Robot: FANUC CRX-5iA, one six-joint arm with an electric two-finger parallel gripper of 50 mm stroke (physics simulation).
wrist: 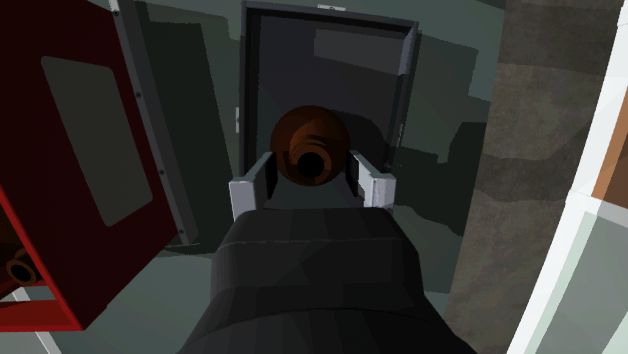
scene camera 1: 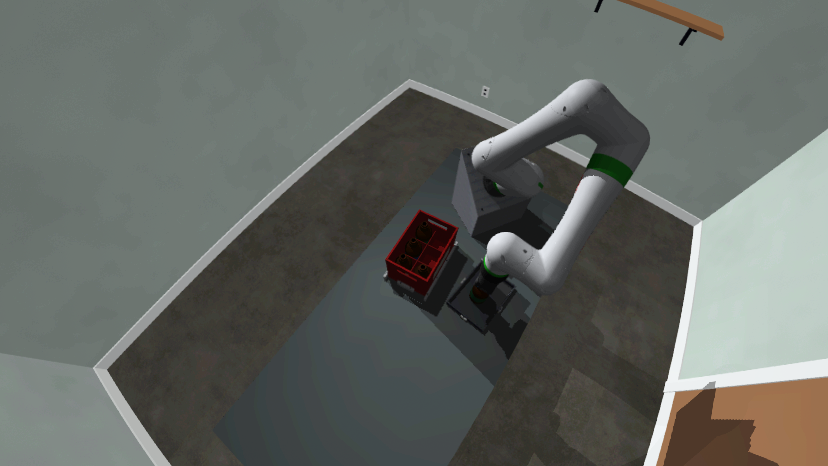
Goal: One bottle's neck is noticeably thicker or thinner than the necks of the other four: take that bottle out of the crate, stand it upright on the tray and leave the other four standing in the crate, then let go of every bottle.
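Places are measured from the arm's base along level axes (x ahead, y left, z up), in millimetres.
Pixels of known places: gripper, fingertip midpoint: (wrist: 311,165).
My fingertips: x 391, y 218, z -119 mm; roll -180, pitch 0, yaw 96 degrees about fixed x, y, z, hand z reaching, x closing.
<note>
Ahead of a thing's pixels: the offset from my fingertips to its top centre. "spot": to the spot under its first point.
A brown bottle @(6 mm back, 1 mm right, 22 mm up) (scene camera 1: 478,294) (wrist: 310,122) stands upright on the dark tray @(18 mm back, 10 mm left, 112 mm down) (wrist: 330,50) (scene camera 1: 465,318). My gripper (wrist: 311,165) is open, its fingers on either side of the bottle's neck with a gap at each side. In the scene view the wrist and gripper hide most of this bottle. The red crate @(25 mm ahead, 291 mm right, 38 mm up) (scene camera 1: 409,281) (wrist: 95,270) holds several brown bottles; four necks show, one bottle @(55 mm back, 349 mm right, 25 mm up) (scene camera 1: 424,229) in the far corner, another @(35 mm ahead, 333 mm right, 25 mm up) (scene camera 1: 413,246) in the middle, and two @(117 mm ahead, 316 mm right, 25 mm up) (scene camera 1: 403,260) @(101 mm ahead, 228 mm right, 25 mm up) (scene camera 1: 423,269) at the near end. One crate bottle's neck @(spot: 99 mm ahead, 225 mm right, 25 mm up) (wrist: 22,271) shows at the left edge of the wrist view.
The crate stands directly left of the tray, its wall rising beside my gripper in the wrist view. A grey rail @(6 mm ahead, 194 mm right, 108 mm down) (wrist: 150,130) runs along the crate's side. The robot's grey base block (scene camera 1: 492,217) stands behind the crate and tray. A wooden shelf (scene camera 1: 672,14) hangs on the wall.
</note>
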